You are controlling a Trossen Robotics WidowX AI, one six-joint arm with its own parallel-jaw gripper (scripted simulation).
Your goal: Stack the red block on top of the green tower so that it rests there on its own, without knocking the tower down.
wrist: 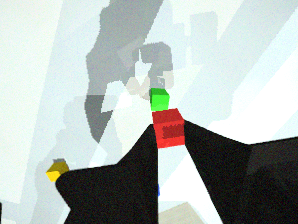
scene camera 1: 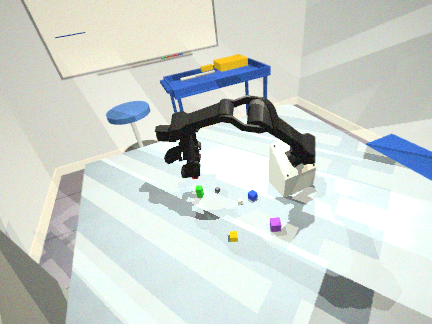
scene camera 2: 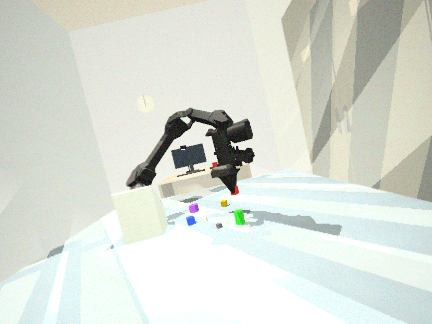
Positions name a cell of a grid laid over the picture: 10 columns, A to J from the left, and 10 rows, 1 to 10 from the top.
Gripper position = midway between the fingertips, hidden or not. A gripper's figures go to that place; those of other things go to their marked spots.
Labels:
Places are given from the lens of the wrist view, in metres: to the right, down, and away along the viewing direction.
my gripper (wrist: F6): 0.02, 0.01, 0.12
red block (wrist: F6): 0.01, 0.01, 0.10

